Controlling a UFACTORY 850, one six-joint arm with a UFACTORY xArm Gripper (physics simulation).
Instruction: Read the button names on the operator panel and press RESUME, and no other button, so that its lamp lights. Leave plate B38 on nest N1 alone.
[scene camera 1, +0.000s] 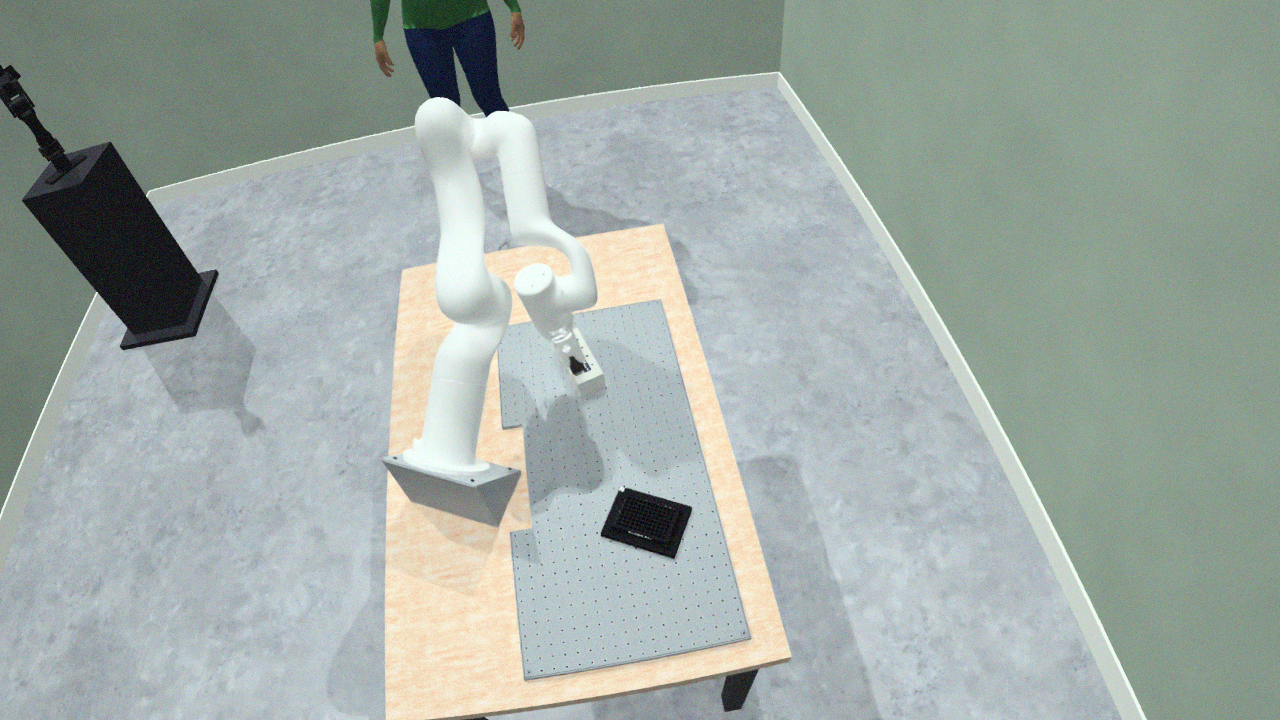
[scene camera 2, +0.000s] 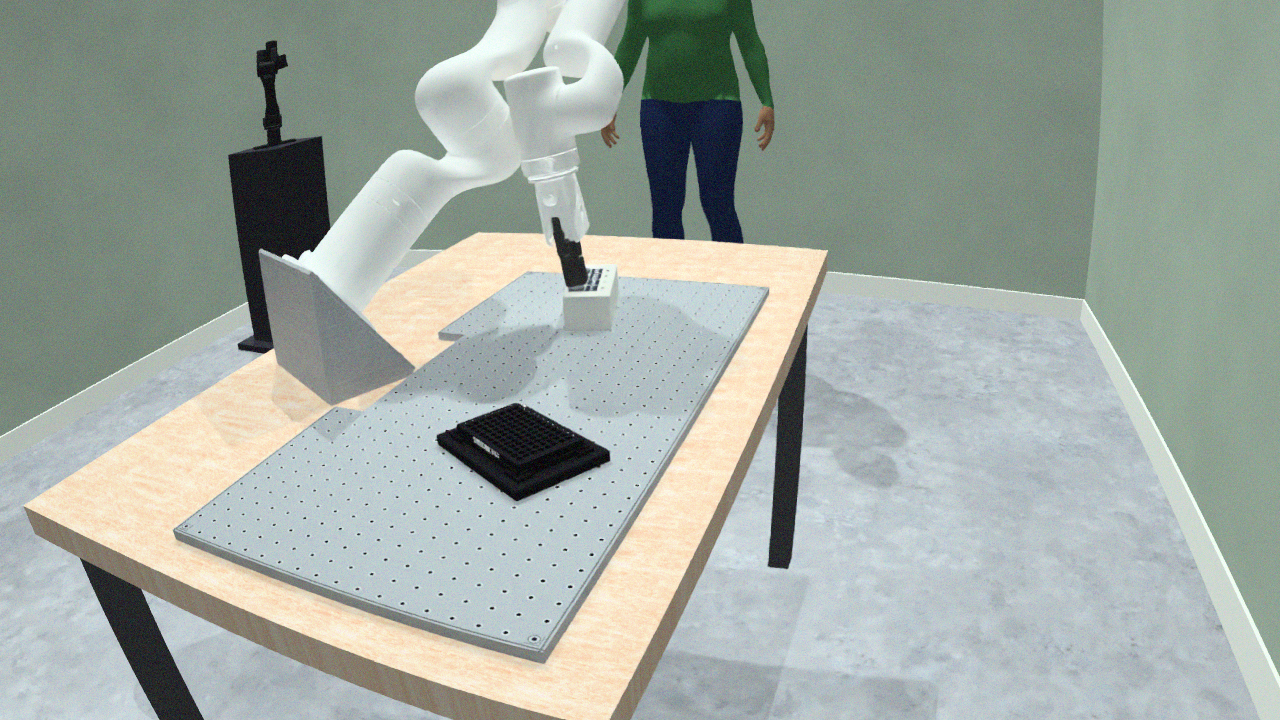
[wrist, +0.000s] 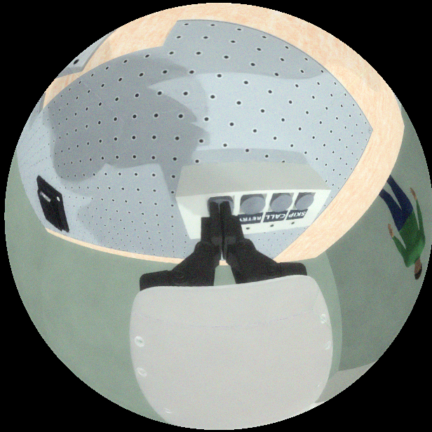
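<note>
The white operator panel (scene camera 1: 590, 385) (scene camera 2: 588, 312) (wrist: 250, 181) stands on the perforated board. In the wrist view it has a row of grey round buttons: one labelled RETRY (wrist: 252, 203), one labelled CALL (wrist: 281, 202) and one labelled SKIP (wrist: 304, 201). The end button (wrist: 220, 198) is partly covered by the fingertips, and its label and lamp are hidden. The small lamps below the three readable labels look dark. My gripper (scene camera 1: 580, 368) (scene camera 2: 577, 285) (wrist: 218, 214) is shut and empty, its tips at the end button; contact cannot be told. Plate B38 (scene camera 1: 646, 516) (scene camera 2: 519, 430) sits on nest N1 (scene camera 1: 675, 545) (scene camera 2: 528, 484).
The perforated board (scene camera 1: 626, 608) (scene camera 2: 358, 537) (wrist: 250, 115) lies on the wooden table (scene camera 1: 447, 644) (scene camera 2: 134, 474). The arm's wedge-shaped base (scene camera 1: 456, 492) (scene camera 2: 313, 331) stands at the board's side. A person (scene camera 1: 452, 44) (scene camera 2: 691, 116) stands behind the table. A black pedestal (scene camera 1: 116, 241) (scene camera 2: 281, 205) with a small arm stands apart.
</note>
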